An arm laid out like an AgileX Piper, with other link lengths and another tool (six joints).
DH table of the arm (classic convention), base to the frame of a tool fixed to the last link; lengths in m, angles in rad. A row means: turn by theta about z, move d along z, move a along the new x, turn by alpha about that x. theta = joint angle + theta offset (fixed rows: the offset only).
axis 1: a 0, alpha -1.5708, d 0.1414, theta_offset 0
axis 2: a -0.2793, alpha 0, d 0, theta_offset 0.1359
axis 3: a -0.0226, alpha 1.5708, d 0, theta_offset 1.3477
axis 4: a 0, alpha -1.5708, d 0.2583, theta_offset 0
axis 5: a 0, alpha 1.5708, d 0, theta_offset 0
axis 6: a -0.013, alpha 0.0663, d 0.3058, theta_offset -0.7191
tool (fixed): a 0, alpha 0, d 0.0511, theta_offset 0
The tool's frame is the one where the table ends.
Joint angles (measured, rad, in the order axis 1, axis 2, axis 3, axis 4, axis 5, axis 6), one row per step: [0.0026 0.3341 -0.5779 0.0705 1.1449 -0.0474]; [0.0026 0.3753 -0.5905 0.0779 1.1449 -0.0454]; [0.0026 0.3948 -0.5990 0.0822 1.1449 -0.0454]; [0.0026 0.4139 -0.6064 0.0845 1.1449 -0.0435]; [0.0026 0.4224 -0.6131 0.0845 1.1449 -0.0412]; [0.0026 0.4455 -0.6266 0.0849 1.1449 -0.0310]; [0.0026 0.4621 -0.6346 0.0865 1.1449 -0.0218]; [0.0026 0.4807 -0.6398 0.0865 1.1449 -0.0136]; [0.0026 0.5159 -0.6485 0.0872 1.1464 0.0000]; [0.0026 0.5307 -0.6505 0.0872 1.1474 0.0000]
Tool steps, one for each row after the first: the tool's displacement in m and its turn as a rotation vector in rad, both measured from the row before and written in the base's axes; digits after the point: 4 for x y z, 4 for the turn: [0.0010 0.0023 -0.0036 0.0083 0.0288 0.0008]; [0.0009 0.0014 -0.0005 0.0041 0.0110 0.0013]; [0.0008 0.0007 -0.0010 0.0034 0.0119 -0.0008]; [0.0010 0.0000 0.0012 0.0015 0.0020 -0.0017]; [0.0019 0.0000 0.0009 0.0069 0.0104 -0.0077]; [0.0011 0.0004 -0.0002 0.0074 0.0093 -0.0066]; [0.0006 -0.0001 -0.0021 0.0051 0.0141 -0.0064]; [0.0004 0.0001 -0.0049 0.0089 0.0291 -0.0104]; [-0.0003 0.0000 -0.0030 -0.0001 0.0138 0.0001]
